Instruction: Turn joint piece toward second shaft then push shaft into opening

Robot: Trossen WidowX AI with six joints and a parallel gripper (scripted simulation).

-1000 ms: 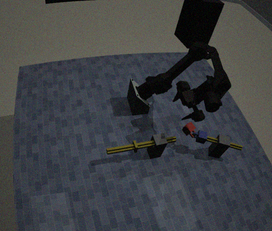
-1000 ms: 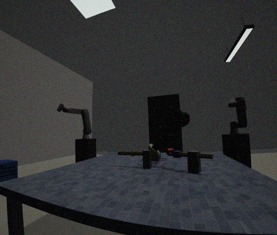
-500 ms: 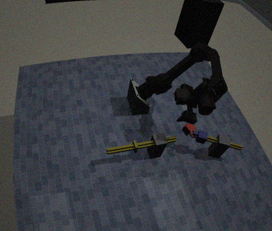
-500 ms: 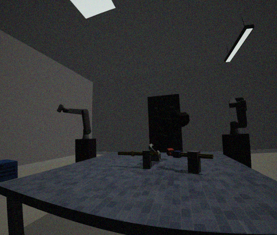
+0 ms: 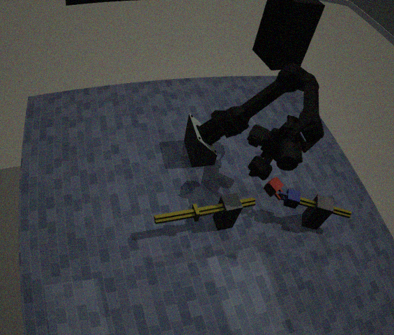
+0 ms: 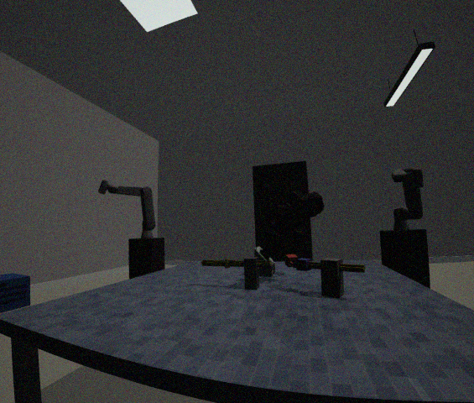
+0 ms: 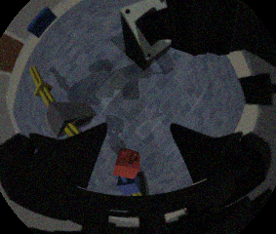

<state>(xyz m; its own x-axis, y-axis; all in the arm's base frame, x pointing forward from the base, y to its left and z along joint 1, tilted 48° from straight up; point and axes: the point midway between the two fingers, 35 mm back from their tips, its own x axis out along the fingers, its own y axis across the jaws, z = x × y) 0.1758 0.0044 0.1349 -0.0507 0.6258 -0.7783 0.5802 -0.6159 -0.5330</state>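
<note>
My gripper tip is 80 mm short of the red joint piece, 30 mm to the right of it and 20 mm above it.
</note>
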